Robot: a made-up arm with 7 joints. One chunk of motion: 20 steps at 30 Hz.
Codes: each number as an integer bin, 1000 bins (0 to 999) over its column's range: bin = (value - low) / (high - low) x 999, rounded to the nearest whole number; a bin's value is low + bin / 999 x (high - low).
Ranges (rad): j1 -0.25..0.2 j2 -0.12..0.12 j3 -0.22..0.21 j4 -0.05..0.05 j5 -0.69..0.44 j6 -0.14..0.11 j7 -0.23..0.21
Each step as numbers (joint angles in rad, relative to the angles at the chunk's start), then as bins.
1 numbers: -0.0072 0.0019 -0.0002 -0.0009 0.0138 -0.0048 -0.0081
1 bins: 539 507 511 491 622 540 504
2 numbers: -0.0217 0.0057 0.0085 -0.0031 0.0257 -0.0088 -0.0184
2 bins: 507 523 531 469 633 524 480
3 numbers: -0.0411 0.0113 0.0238 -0.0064 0.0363 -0.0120 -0.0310
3 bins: 464 547 566 436 642 511 452
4 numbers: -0.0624 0.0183 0.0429 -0.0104 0.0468 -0.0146 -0.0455
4 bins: 416 576 611 396 651 501 419
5 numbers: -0.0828 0.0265 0.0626 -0.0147 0.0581 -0.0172 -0.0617
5 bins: 371 610 657 353 661 491 382
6 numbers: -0.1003 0.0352 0.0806 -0.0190 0.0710 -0.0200 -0.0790
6 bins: 332 646 698 310 673 480 343
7 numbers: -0.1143 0.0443 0.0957 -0.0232 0.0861 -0.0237 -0.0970
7 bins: 301 684 733 268 686 465 302
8 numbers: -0.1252 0.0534 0.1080 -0.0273 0.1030 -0.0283 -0.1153
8 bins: 277 722 762 227 701 446 260
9 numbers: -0.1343 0.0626 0.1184 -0.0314 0.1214 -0.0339 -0.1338
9 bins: 257 760 786 186 717 424 218
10 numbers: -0.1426 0.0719 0.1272 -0.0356 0.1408 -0.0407 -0.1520
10 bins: 238 799 807 144 734 397 177
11 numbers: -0.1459 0.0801 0.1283 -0.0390 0.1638 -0.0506 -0.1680
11 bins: 231 833 809 110 755 357 141
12 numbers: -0.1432 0.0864 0.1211 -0.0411 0.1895 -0.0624 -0.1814
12 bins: 237 859 792 89 778 310 110
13 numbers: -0.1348 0.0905 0.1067 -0.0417 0.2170 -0.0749 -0.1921
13 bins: 256 876 759 83 802 260 86
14 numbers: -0.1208 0.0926 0.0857 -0.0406 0.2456 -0.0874 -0.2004
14 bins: 287 885 710 94 827 210 67
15 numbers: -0.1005 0.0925 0.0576 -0.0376 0.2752 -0.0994 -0.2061
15 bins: 332 885 645 124 853 162 54
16 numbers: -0.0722 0.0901 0.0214 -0.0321 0.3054 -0.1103 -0.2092
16 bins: 395 875 561 179 880 119 47
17 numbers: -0.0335 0.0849 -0.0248 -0.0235 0.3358 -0.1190 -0.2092
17 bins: 481 853 453 265 907 84 47
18 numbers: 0.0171 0.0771 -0.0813 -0.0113 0.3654 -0.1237 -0.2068
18 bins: 593 820 322 387 933 65 53
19 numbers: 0.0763 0.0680 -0.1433 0.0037 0.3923 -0.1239 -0.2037
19 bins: 724 783 178 536 957 64 60
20 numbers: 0.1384 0.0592 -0.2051 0.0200 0.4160 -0.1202 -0.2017
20 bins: 862 746 35 699 978 79 64
